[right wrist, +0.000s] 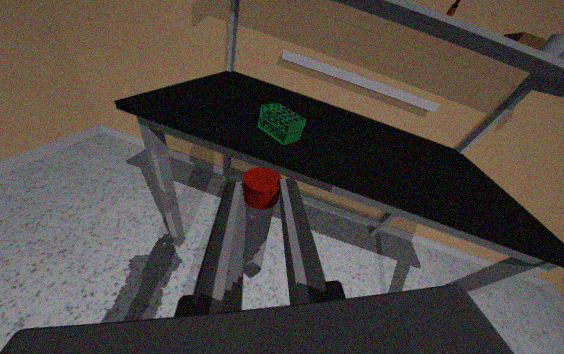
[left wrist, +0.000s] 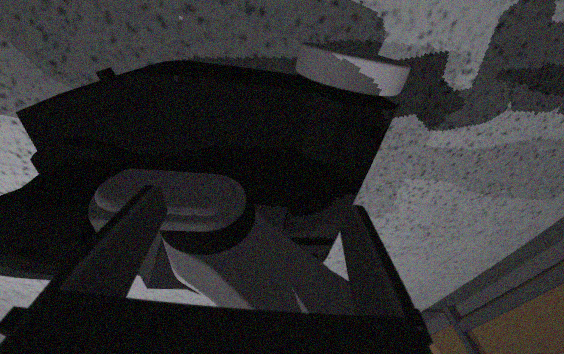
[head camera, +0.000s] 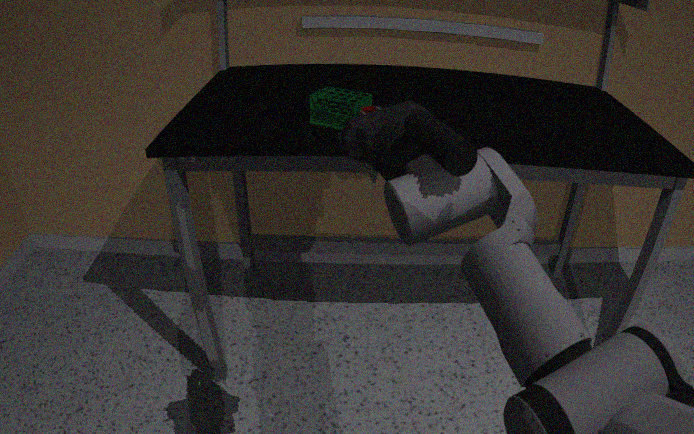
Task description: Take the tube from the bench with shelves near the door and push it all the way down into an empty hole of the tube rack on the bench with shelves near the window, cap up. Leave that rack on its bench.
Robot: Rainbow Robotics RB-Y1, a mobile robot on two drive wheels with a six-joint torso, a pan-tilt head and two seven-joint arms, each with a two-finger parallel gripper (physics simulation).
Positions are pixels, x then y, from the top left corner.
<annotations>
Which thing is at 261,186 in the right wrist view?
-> A tube with a red cap.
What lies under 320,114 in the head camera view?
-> A green tube rack.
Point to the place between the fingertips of my left gripper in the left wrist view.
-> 255,207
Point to a green tube rack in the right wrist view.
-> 268,113
</annotations>
